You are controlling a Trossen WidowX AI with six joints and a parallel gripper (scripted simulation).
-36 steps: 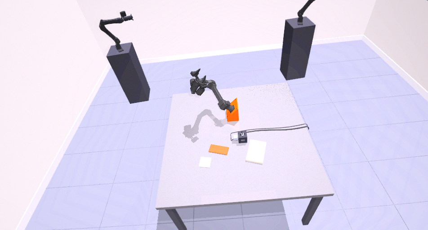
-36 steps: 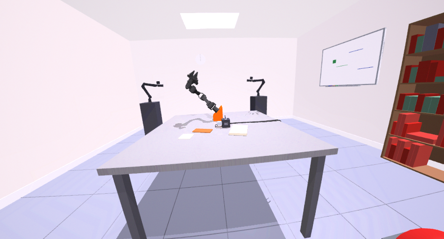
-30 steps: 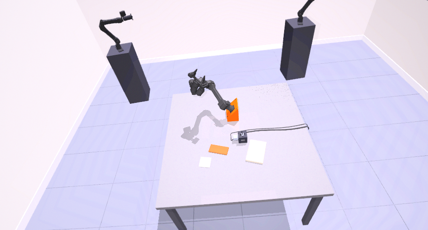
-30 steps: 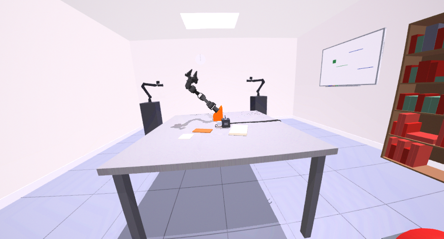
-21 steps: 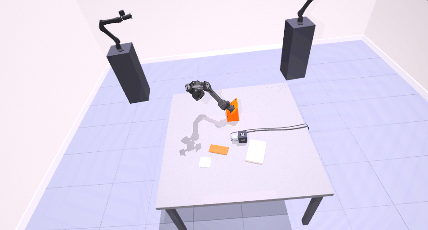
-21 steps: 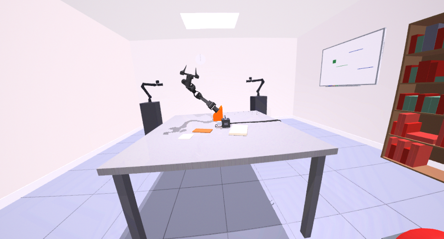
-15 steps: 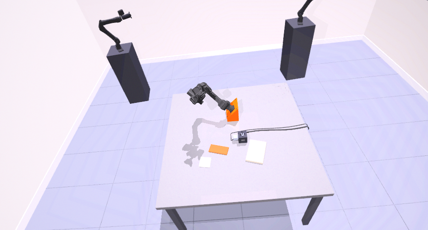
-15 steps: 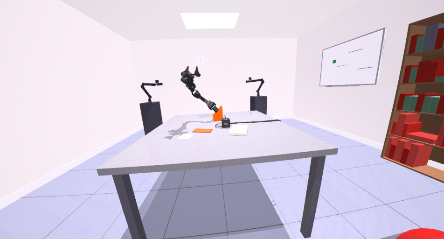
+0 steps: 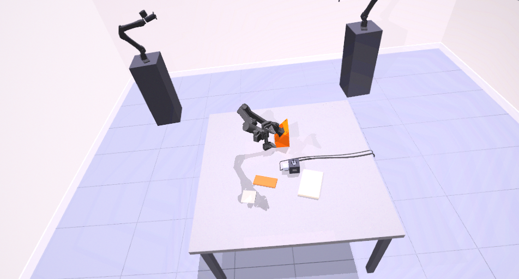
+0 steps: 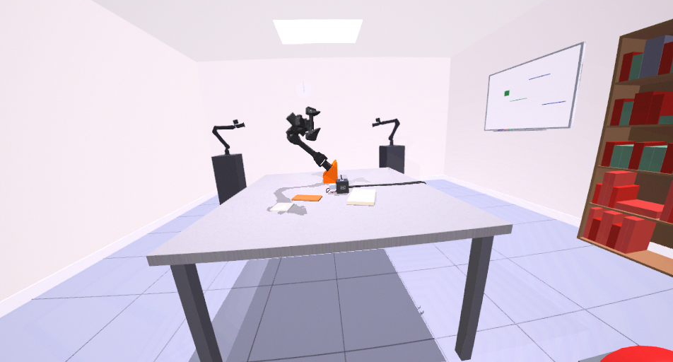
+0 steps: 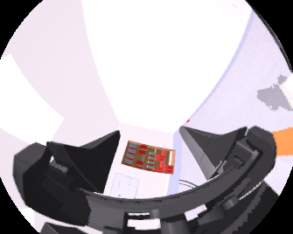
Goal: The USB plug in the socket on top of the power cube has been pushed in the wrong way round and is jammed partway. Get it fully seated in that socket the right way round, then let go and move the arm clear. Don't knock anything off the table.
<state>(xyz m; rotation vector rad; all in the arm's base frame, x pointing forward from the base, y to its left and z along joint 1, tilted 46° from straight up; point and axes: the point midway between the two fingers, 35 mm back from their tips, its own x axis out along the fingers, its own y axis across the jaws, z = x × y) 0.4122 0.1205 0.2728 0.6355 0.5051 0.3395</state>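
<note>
Now: the USB plug 10 cm behind my gripper tip, 12 cm to the left of it and 35 cm below it. The rest, counted from my gripper tip: orange card (4 cm behind, 10 cm to the right, 44 cm below); then white card (7 cm ahead, 23 cm to the right, 44 cm below); then notepad (5 cm ahead, 21 cm to the left, 43 cm below).
</note>
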